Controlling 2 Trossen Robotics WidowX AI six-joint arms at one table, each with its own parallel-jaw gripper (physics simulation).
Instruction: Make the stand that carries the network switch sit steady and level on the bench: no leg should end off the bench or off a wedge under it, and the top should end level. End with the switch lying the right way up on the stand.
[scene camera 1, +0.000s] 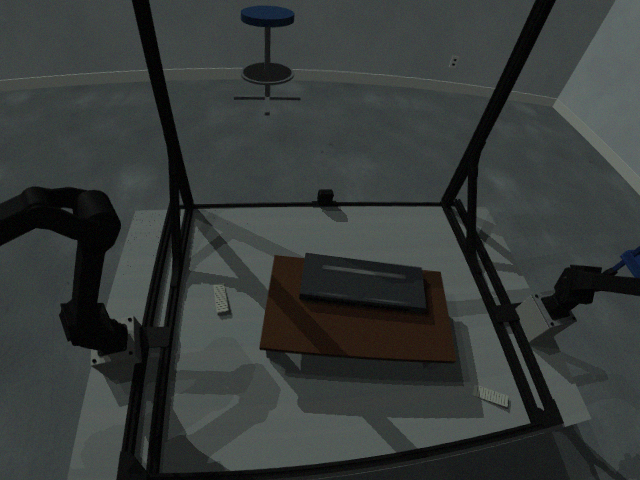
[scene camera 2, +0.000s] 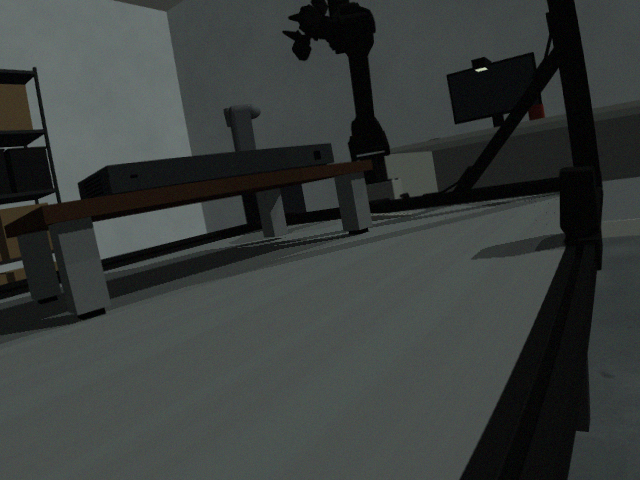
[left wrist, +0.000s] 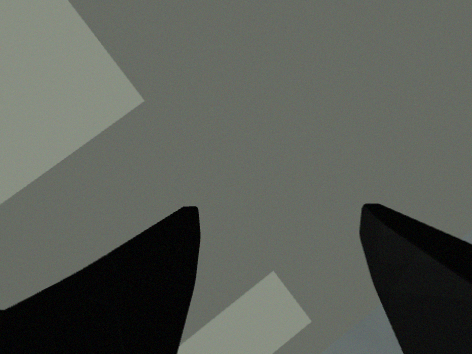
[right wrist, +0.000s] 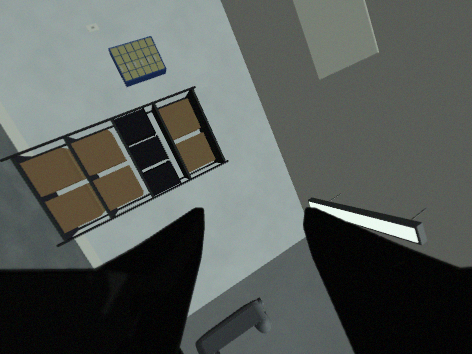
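Where they show: left gripper, fingertip midpoint: (left wrist: 278, 220); right gripper, fingertip midpoint: (scene camera 2: 285, 25) (right wrist: 254, 216); left arm's base at its link origin: (scene camera 1: 555, 307); right arm's base at its link origin: (scene camera 1: 112, 339) (scene camera 2: 376, 183).
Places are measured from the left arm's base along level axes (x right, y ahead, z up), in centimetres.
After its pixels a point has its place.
Note:
The stand (scene camera 1: 392, 335) {z -1.0, x 1.2, y 46.8 cm} (scene camera 2: 206, 190) {z -1.9, x 19.3, y 43.6 cm} has a brown top on grey legs with dark feet. The network switch (scene camera 1: 361, 286) {z 1.7, x 12.8, y 51.6 cm} (scene camera 2: 222, 166) {z 0.3, x 19.1, y 46.7 cm}, a flat dark grey box, lies on its top, toward the back in scene camera 1. Whether every foot touches the bench is not clear. One pale ridged wedge (scene camera 1: 220, 299) {z -10.2, x 19.6, y 84.5 cm} lies left of the stand, another pale ridged wedge (scene camera 1: 492, 396) {z -10.3, x -15.5, y 22.3 cm} near the front right corner; both are apart from it. My right gripper (scene camera 2: 286, 24) {z 45.4, x -17.7, y 123.0 cm} (right wrist: 254, 216) {z 45.4, x -17.7, y 123.0 cm} is partly open and empty, raised high. My left gripper (left wrist: 278, 220) {z 78.2, x 1.5, y -5.7 cm} is partly open and empty, away from the stand.
The bench (scene camera 1: 248, 439) {z -11.0, x -14.0, y 79.7 cm} (scene camera 2: 310, 361) {z -11.0, x 40.5, y 26.9 cm} is edged by a black frame (scene camera 1: 320, 204) {z -9.5, x 49.9, y 53.4 cm} with slanting posts. A small black camera (scene camera 1: 325, 196) {z -6.3, x 50.3, y 52.0 cm} sits on its back rail. A blue stool (scene camera 1: 267, 16) stands beyond. A shelf rack (right wrist: 209, 125) shows in the right wrist view.

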